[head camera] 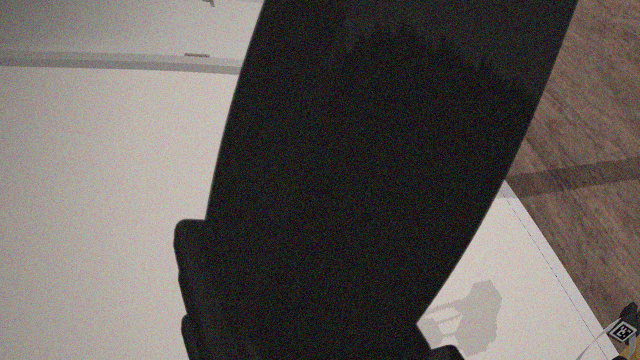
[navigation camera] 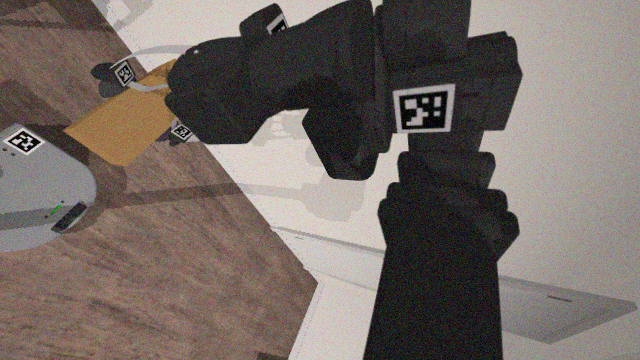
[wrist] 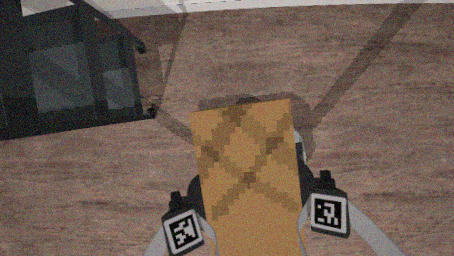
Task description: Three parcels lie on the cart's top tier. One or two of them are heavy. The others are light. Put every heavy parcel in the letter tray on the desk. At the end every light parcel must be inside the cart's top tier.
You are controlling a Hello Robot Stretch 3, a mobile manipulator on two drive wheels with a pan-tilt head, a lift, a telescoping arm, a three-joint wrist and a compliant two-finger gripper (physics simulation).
In view: my gripper [navigation camera: 137,111].
My gripper also shows in the wrist view [wrist: 249,186].
